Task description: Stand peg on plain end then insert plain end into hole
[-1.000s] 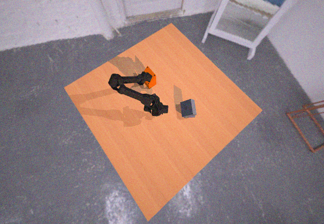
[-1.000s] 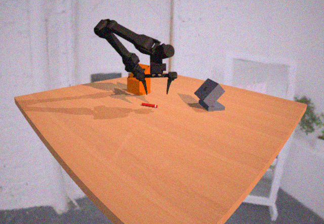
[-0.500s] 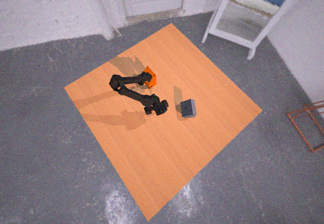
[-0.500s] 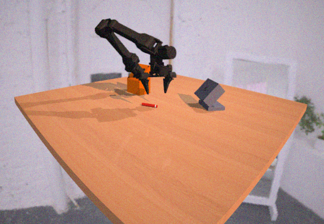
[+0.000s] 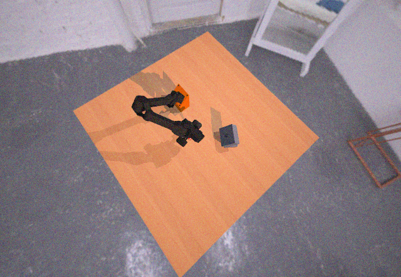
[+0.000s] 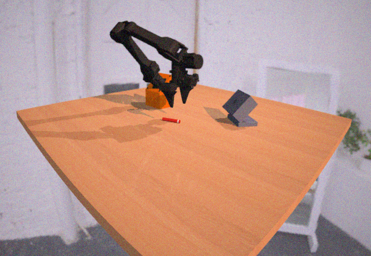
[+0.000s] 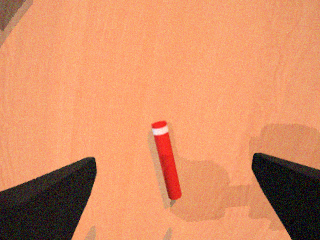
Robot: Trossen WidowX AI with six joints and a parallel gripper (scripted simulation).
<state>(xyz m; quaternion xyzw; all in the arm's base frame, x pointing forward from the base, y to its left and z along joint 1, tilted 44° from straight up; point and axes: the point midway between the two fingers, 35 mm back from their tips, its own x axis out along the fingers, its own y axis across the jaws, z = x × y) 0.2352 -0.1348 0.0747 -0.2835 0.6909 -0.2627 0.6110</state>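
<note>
My gripper tip is 2 cm past the peg and 7 cm above it. From my gripper tip the other things lie so: sloped panel 19 cm ahead, 19 cm to the left; grey foot 20 cm ahead, 21 cm to the left, 7 cm below.
</note>
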